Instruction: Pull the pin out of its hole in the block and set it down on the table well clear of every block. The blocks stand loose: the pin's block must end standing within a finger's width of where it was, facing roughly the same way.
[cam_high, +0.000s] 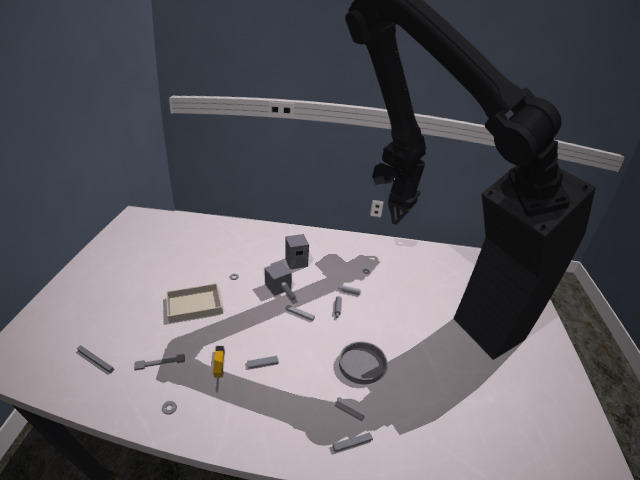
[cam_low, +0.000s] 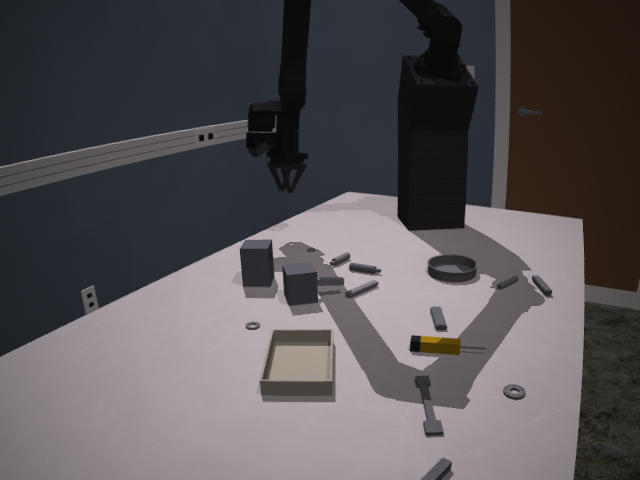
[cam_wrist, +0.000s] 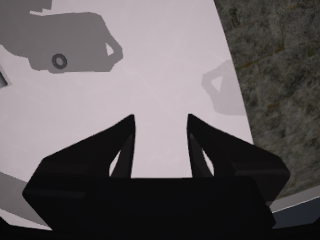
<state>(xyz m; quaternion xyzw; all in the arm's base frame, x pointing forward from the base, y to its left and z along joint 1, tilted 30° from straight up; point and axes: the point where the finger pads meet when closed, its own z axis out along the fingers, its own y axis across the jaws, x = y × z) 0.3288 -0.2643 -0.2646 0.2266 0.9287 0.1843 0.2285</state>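
My gripper is now 27 cm to the right of the grey pin, 27 cm short of it and 10 cm above it. Round my hand: taller grey block 28 cm ahead, 13 cm to the left, 8 cm below; round dish 45 cm to the left, 11 cm below, 6 cm ahead; grey bar 33 cm to the left, 23 cm ahead, 12 cm below.
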